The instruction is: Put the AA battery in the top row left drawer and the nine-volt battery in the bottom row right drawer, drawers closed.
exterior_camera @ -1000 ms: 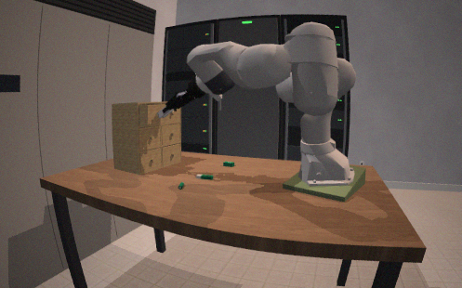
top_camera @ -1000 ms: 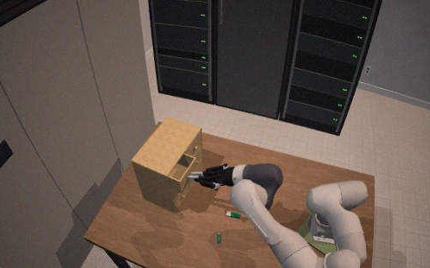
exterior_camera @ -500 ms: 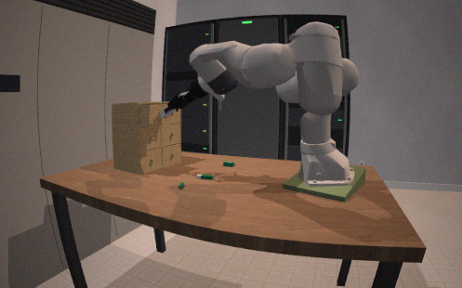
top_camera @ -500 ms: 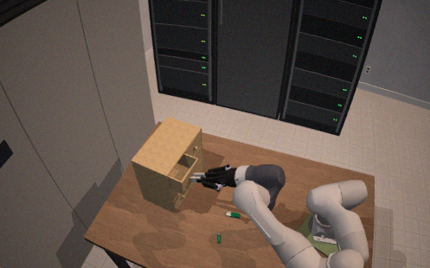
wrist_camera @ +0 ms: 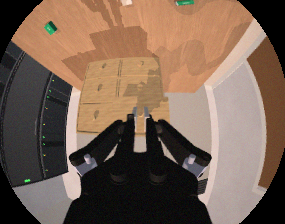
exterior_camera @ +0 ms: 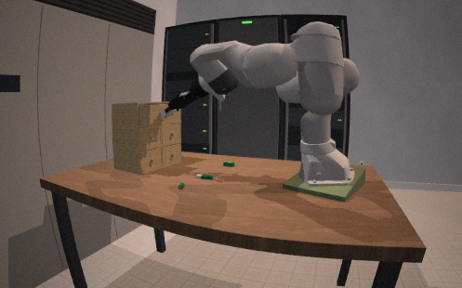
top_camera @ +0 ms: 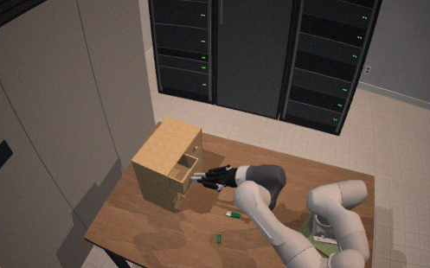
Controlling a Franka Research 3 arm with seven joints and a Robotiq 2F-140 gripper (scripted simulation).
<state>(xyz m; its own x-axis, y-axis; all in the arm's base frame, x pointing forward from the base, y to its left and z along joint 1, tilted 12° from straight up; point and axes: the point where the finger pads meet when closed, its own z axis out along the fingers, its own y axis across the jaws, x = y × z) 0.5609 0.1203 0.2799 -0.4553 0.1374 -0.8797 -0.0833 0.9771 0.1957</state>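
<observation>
Now: hand 15 cm past the AA battery, 10 cm to the right of it and 26 cm above it. From my hand the other things lie so: white-and-green cylinder 15 cm behind, 5 cm to the right, 26 cm below; then nine-volt battery 10 cm behind, 29 cm to the right, 26 cm below.
</observation>
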